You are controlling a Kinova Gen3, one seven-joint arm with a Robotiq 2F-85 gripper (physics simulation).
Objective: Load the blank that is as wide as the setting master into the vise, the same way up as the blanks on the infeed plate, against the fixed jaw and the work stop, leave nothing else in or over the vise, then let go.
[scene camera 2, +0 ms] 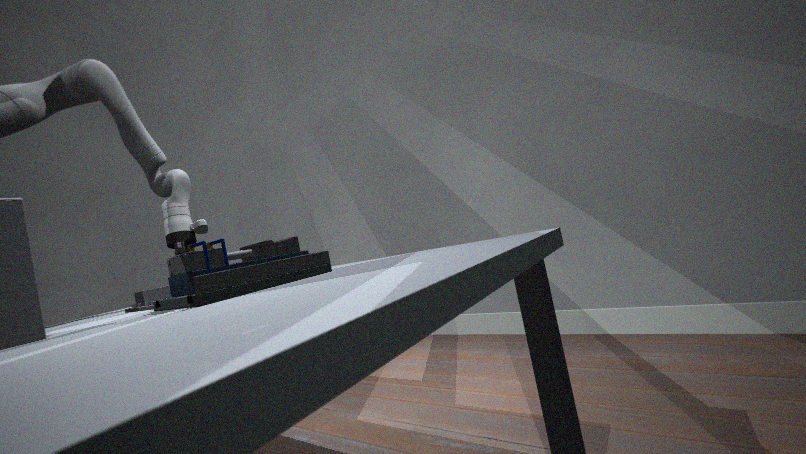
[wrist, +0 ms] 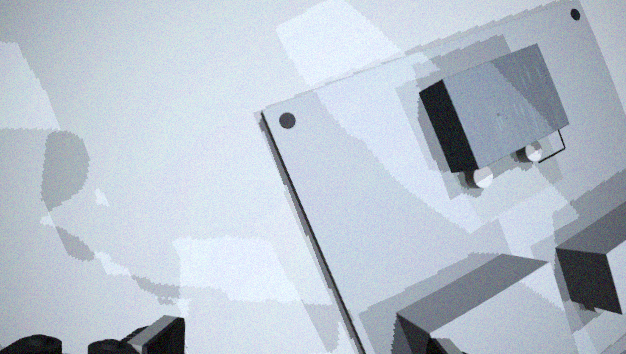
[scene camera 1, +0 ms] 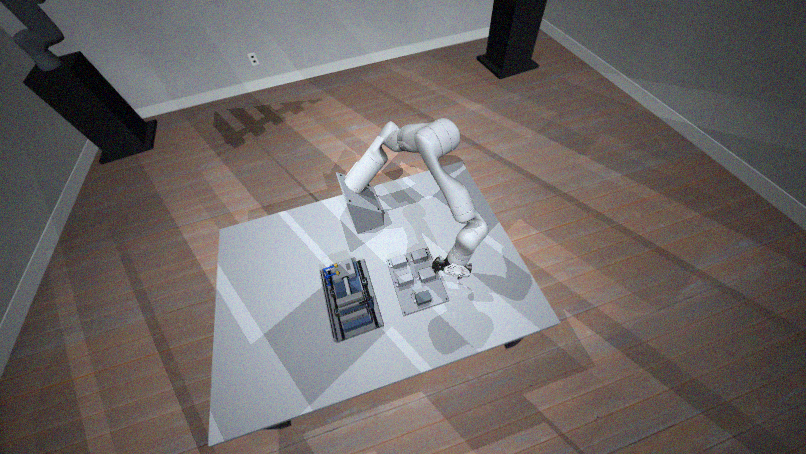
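Pixels of known places: arm's base, origin of its link: [scene camera 1: 353,185].
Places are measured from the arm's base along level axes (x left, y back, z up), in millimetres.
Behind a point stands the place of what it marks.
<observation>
The infeed plate [scene camera 1: 409,308] @(x 30, y -556, z -171 mm) [wrist: 350,198] @(x 171, y -537, z -171 mm) lies on the table, right of the dark vise [scene camera 1: 352,302] @(x -167, y -469, z -110 mm) [scene camera 2: 253,270] @(x -265, y -372, z -140 mm). Several pale blanks stand on the plate, such as one blank [scene camera 1: 426,274] @(x 144, y -466, z -135 mm) [wrist: 482,299] @(x 150, y -481, z -138 mm) and another [scene camera 1: 418,254] [wrist: 592,264]. The darker grey setting master [scene camera 1: 422,296] @(x 93, y -540, z -147 mm) [wrist: 495,105] @(x 103, y -544, z -146 mm) sits at the plate's near end against two pale pins. My gripper [scene camera 1: 449,268] @(x 220, y -500, z -137 mm) [scene camera 2: 180,243] is open and empty. It hangs low over the table, just right of the plate. In the scene camera 2 view the vise hides its fingers.
A blue frame [scene camera 2: 210,250] @(x -208, y -331, z -86 mm) and a pale bar [scene camera 2: 242,254] @(x -175, y -416, z -102 mm) show on the vise's top. The arm's grey mounting block [scene camera 1: 365,212] @(x 6, y -132, z -44 mm) [scene camera 2: 16,270] @(x -58, y -111, z -64 mm) stands at the table's back. The table edge lies right of my gripper.
</observation>
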